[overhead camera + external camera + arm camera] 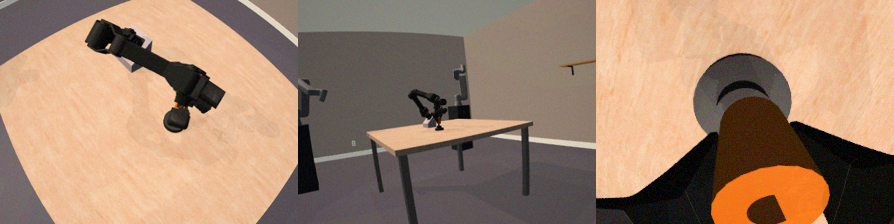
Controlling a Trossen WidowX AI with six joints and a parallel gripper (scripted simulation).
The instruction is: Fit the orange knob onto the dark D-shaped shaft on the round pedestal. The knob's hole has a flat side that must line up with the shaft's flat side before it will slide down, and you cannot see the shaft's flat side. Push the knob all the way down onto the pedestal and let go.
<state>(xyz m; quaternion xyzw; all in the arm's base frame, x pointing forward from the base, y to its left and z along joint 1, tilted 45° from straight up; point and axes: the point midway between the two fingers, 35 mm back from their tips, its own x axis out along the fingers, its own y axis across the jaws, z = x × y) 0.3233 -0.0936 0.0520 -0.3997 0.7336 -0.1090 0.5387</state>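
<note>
My gripper tip is now 1 cm past the round pedestal and 4 cm above it. From my gripper tip the other things lie so: orange knob (2 cm above).
</note>
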